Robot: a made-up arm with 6 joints. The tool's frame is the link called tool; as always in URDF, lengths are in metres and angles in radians. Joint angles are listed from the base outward.
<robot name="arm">
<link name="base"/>
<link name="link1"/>
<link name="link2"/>
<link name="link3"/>
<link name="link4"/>
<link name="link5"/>
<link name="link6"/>
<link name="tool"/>
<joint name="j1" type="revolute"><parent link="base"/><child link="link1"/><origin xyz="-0.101 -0.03 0.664" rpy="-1.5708 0 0"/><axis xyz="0 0 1"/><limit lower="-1.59" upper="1.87"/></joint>
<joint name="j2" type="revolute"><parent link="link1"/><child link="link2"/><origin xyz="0.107 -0.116 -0.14" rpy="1.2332 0.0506 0.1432"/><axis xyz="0 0 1"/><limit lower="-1.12" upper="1.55"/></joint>
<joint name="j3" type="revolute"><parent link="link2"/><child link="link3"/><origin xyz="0.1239 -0.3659 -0.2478" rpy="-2.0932 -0.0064 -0.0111"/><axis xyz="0 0 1"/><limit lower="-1.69" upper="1.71"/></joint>
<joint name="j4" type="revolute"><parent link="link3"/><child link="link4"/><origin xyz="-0.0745 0.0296 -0.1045" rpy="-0.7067 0.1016 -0.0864"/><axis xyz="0 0 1"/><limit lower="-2.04" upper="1.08"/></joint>
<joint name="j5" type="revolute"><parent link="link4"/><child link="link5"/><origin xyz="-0.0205 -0.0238 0.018" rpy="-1.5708 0 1.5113"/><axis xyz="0 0 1"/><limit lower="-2.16" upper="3.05"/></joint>
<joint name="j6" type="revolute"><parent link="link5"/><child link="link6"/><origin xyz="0.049 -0.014 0.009" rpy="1.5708 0 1.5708"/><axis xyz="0 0 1"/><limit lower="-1.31" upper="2.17"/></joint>
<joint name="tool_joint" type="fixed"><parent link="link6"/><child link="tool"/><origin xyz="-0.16 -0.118 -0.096" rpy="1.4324 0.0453 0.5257"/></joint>
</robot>
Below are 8 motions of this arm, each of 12 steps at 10 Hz.
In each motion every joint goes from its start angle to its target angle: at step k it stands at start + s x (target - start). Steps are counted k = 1, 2, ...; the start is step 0. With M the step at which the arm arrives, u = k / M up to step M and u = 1 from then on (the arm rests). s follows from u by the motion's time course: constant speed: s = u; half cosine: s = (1 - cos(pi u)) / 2; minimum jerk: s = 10 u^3 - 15 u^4 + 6 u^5.
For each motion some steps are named. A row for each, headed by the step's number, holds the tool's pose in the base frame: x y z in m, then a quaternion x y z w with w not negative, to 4 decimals.
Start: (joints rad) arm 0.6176 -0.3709 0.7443 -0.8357 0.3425 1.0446
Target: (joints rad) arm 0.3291 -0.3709 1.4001 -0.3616 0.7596 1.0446
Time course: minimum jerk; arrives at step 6
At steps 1, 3, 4, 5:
1: 0.0323 -0.5642 0.6285 0.4492 0.0487 0.8906 0.0519
3: 0.0241 -0.6237 0.6172 0.5040 0.1493 0.8234 0.2138
4: 0.0031 -0.6561 0.6178 0.5531 0.1934 0.7536 0.2978
5: -0.0144 -0.6716 0.6207 0.5874 0.2117 0.7033 0.3399

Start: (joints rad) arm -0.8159 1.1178 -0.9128 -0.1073 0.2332 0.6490
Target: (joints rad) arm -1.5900 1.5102 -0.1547 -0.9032 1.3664 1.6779
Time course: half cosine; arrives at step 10
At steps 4, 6, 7, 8, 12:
4: 0.2016 -0.2206 0.9900 0.5022 -0.2934 -0.3979 0.7095
6: 0.0984 -0.2392 1.0142 0.5902 -0.3658 -0.1159 0.7102
7: 0.0598 -0.2559 1.0174 0.5884 -0.3851 0.0235 0.7106
8: 0.0336 -0.2717 1.0207 0.5682 -0.3936 0.1337 0.7101
12: 0.0135 -0.2863 1.0258 0.5381 -0.3960 0.2263 0.7088

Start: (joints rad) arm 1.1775 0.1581 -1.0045 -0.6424 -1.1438 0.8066
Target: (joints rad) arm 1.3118 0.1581 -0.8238 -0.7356 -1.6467 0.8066
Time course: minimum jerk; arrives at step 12
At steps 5, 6, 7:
5: -0.0019 -0.5518 0.5294 -0.5560 0.6929 -0.2530 0.3831
6: -0.0003 -0.5519 0.5279 -0.5732 0.7081 -0.2149 0.3519
7: 0.0014 -0.5519 0.5259 -0.5882 0.7218 -0.1762 0.3193

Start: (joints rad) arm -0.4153 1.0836 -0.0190 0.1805 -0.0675 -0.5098
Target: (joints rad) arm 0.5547 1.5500 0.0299 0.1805 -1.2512 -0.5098
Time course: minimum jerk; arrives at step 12
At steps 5, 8, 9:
5: 0.2423 -0.2898 0.4531 -0.8026 -0.1001 -0.4178 0.4138
8: 0.1350 -0.1990 0.4185 -0.8546 0.1475 -0.0109 0.4978
9: 0.1202 -0.1806 0.4147 -0.8399 0.2084 0.0899 0.4930

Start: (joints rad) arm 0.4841 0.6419 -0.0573 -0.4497 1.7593 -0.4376
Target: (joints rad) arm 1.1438 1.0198 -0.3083 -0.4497 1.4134 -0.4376
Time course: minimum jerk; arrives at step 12
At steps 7, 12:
7: 0.1350 -0.5134 0.0467 -0.4411 -0.5166 -0.6615 0.3176
12: -0.0505 -0.4224 -0.0253 -0.5131 -0.3838 -0.6197 0.4531

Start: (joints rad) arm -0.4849 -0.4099 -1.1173 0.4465 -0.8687 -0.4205
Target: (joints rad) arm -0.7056 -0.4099 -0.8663 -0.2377 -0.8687 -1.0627
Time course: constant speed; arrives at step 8
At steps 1, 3, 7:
1: -0.0465 -0.5073 0.6364 -0.1606 0.0569 -0.8978 0.4061
3: -0.0583 -0.5197 0.5767 -0.2452 -0.0418 -0.8871 0.3888
7: -0.0847 -0.5844 0.4763 -0.4049 -0.2274 -0.8282 0.3138

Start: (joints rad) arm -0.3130 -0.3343 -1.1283 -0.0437 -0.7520 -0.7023
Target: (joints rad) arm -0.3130 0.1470 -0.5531 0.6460 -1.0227 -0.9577
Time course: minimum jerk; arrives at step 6
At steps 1, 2, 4, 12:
1: -0.0534 -0.5725 0.5249 -0.3944 -0.1644 -0.8138 0.3939
2: -0.0418 -0.5521 0.5471 -0.4320 -0.0868 -0.7920 0.4226
4: 0.0271 -0.4864 0.6413 -0.5319 0.1563 -0.6845 0.4735
12: 0.0660 -0.4630 0.6755 -0.5562 0.2360 -0.6411 0.4732

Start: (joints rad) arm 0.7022 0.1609 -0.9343 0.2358 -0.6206 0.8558
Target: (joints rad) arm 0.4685 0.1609 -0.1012 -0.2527 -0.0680 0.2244
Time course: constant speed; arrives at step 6
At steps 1, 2, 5, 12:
1: 0.1841 -0.5408 0.5082 -0.3038 0.4266 -0.8199 0.2312
2: 0.1681 -0.5301 0.4922 -0.3637 0.3466 -0.8322 0.2347
5: 0.1105 -0.5373 0.4483 -0.5414 0.1182 -0.8069 0.2044
12: 0.0892 -0.5502 0.4409 -0.5965 0.0494 -0.7797 0.1837

